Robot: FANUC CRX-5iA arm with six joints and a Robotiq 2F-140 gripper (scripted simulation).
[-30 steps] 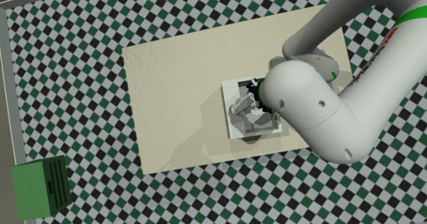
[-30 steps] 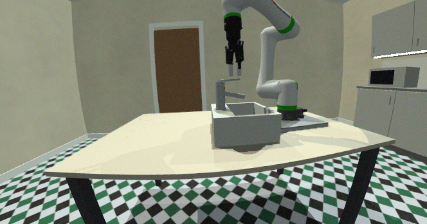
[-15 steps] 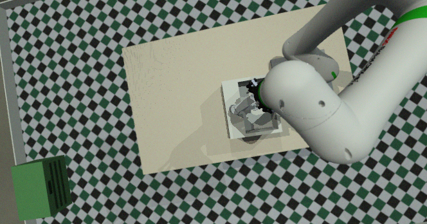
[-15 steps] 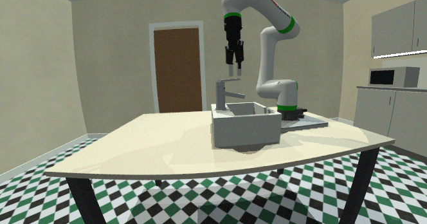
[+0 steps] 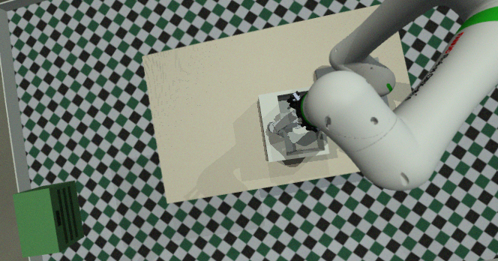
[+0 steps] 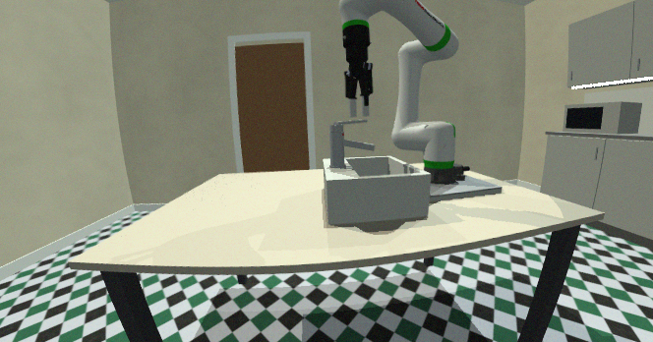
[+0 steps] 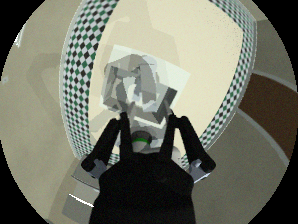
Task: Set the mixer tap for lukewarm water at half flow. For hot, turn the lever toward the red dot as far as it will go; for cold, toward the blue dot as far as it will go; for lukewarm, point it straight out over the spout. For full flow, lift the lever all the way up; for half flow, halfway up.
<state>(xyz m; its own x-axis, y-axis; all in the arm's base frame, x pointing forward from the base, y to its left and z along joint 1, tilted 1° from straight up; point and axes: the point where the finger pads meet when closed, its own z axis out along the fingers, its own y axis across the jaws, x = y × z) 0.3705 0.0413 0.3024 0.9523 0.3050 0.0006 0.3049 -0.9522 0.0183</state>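
Now: hand 50 mm above the lever, 30 mm short of it and 10 mm to the right of it. From my hand the other things lie so: grey mixer tap 90 mm below, 60 mm ahead, 20 mm to the left; then sink basin 280 mm below, 40 mm to the left, 30 mm behind.
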